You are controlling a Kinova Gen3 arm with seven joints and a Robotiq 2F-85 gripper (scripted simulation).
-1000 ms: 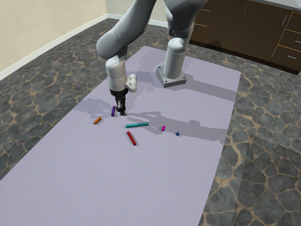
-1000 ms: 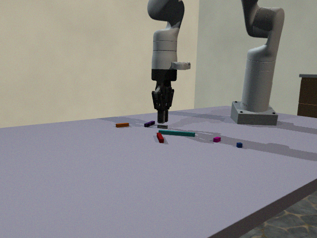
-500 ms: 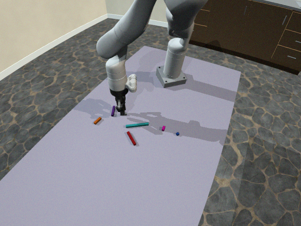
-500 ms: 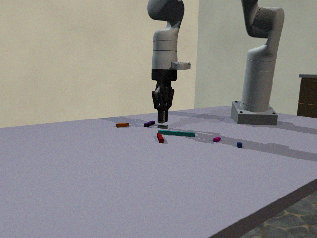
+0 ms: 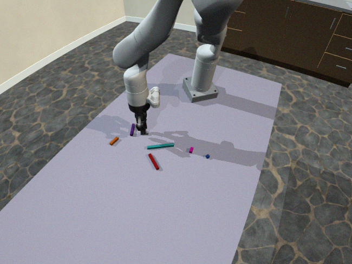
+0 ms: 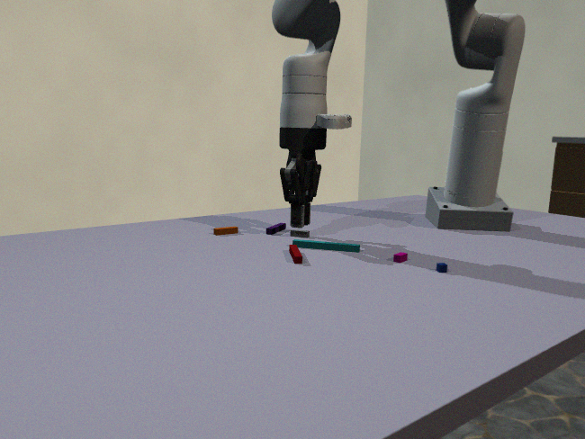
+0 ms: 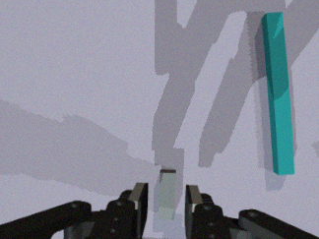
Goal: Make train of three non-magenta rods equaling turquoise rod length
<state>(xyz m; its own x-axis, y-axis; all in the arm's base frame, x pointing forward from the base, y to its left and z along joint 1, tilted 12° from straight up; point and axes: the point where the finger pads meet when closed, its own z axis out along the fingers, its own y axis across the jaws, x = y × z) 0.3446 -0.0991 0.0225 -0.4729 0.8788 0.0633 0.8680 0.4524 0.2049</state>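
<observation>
The grey rod lies 30 mm below my hand. The rest, counted from my hand: turquoise rod (90 mm to the left, 30 mm below, 30 mm ahead); then orange rod (90 mm ahead, 80 mm to the right, 30 mm below); then purple rod (50 mm to the right, 30 mm below, 10 mm ahead).
</observation>
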